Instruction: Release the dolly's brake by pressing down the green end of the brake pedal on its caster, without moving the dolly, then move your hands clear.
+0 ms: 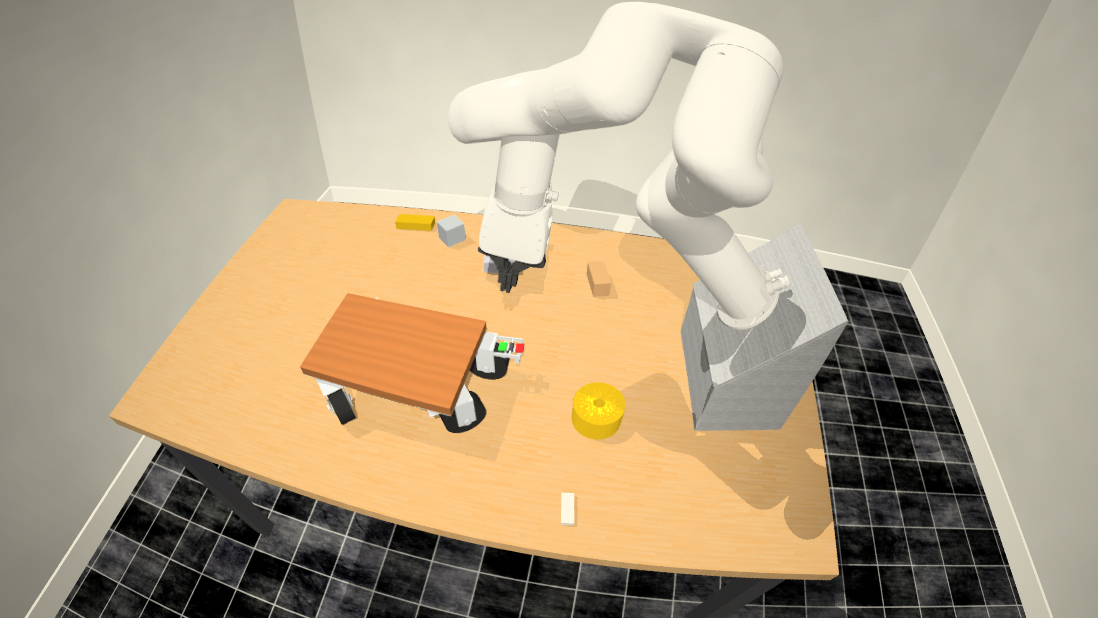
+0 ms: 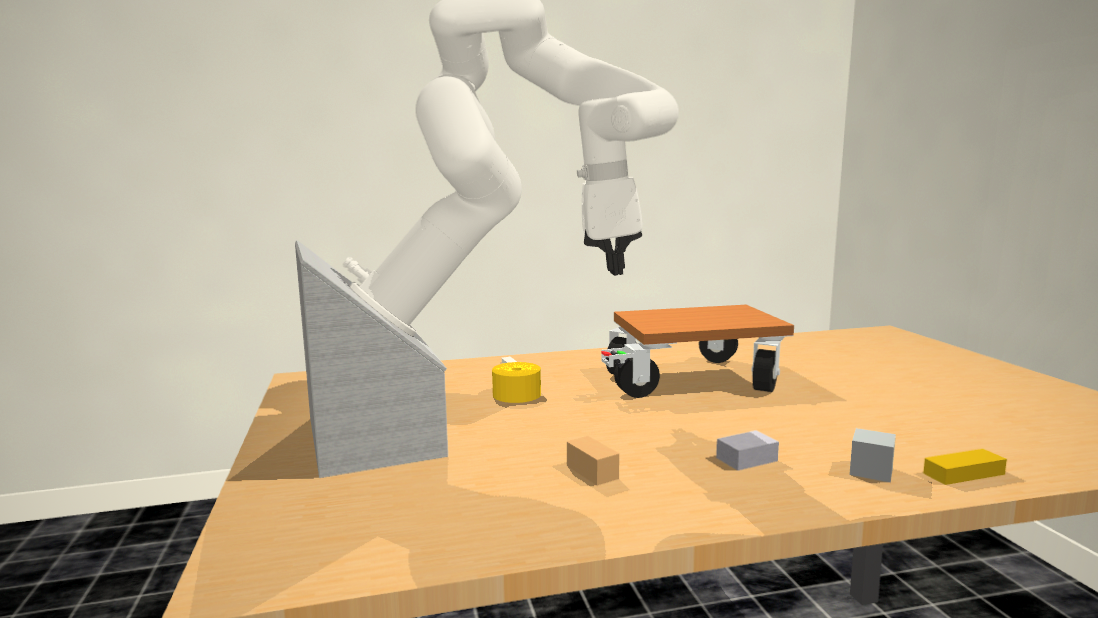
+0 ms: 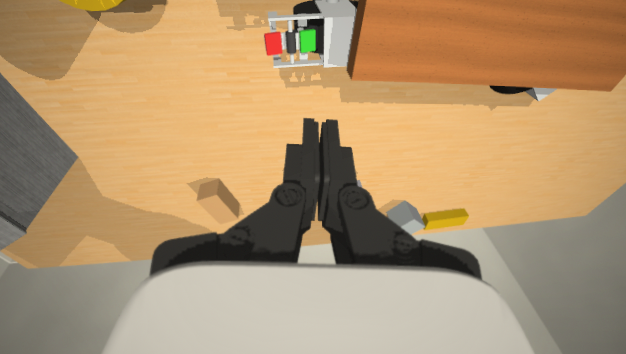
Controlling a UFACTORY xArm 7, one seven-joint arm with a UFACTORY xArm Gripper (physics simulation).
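The dolly [image 1: 395,349] [image 2: 703,322] [image 3: 480,42] has a flat orange-brown wooden top and stands upright on black-wheeled casters. The brake pedal sits in a light grey frame on one caster, on the side toward the arm's base. Its green end [image 1: 502,347] [image 2: 621,353] [image 3: 307,40] is next to the caster fork, and its red end [image 1: 519,348] [image 2: 606,353] [image 3: 273,43] is on the outer side. My gripper [image 1: 507,289] [image 2: 615,272] [image 3: 317,142] is shut and empty. It hangs in the air above the table, higher than the dolly's top and apart from the pedal and dolly.
A yellow cylinder [image 1: 597,410] [image 2: 516,383] stands between the dolly and the grey base block [image 1: 756,368] [image 2: 376,383]. A tan block [image 1: 598,278] [image 2: 592,460], a lilac block [image 2: 746,449], a grey block [image 1: 451,230] [image 2: 872,455], a yellow bar [image 1: 414,222] [image 2: 964,465] and a white block [image 1: 567,508] lie on the table.
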